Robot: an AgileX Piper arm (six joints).
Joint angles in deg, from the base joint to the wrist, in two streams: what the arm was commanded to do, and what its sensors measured. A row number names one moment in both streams.
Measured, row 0:
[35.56, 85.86, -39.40, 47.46, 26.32, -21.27]
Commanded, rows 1 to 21:
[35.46, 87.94, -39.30, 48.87, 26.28, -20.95]
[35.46, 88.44, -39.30, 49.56, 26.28, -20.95]
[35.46, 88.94, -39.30, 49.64, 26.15, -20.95]
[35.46, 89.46, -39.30, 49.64, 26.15, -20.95]
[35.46, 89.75, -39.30, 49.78, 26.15, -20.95]
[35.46, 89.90, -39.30, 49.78, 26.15, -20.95]
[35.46, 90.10, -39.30, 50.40, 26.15, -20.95]
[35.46, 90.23, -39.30, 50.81, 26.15, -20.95]
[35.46, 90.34, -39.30, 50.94, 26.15, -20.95]
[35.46, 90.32, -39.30, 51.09, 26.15, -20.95]
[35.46, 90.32, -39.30, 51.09, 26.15, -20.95]
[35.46, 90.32, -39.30, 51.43, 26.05, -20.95]
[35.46, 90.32, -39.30, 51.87, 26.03, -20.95]
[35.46, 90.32, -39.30, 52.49, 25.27, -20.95]
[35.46, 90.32, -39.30, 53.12, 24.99, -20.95]
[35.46, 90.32, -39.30, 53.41, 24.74, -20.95]
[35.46, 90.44, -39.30, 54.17, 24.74, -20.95]
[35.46, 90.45, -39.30, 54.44, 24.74, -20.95]
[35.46, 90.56, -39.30, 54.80, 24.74, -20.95]
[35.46, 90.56, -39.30, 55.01, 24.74, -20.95]
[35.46, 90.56, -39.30, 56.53, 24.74, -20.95]
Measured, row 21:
[35.56, 90.37, -39.40, 54.13, 25.22, -20.70]
